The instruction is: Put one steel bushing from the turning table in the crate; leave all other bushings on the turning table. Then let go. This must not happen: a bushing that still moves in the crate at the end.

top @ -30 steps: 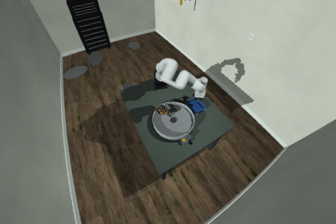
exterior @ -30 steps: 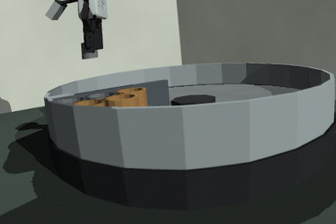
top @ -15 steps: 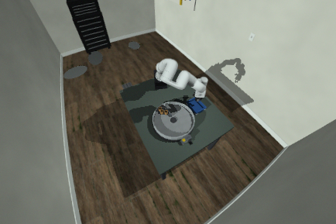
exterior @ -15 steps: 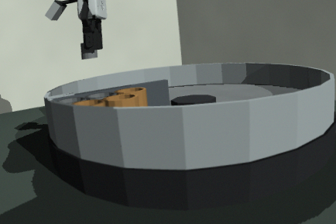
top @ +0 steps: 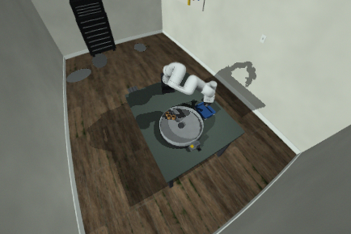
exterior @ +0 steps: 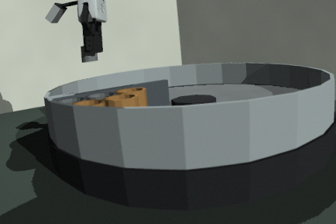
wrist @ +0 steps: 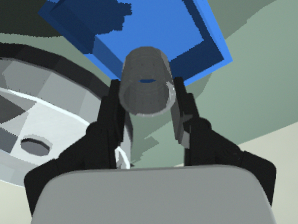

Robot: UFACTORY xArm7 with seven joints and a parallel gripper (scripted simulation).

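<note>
My gripper is now 1 cm past the blue crate and 13 cm above it. Also, from my hand: grey turning table: 9 cm ahead, 32 cm to the right, 10 cm below.
</note>
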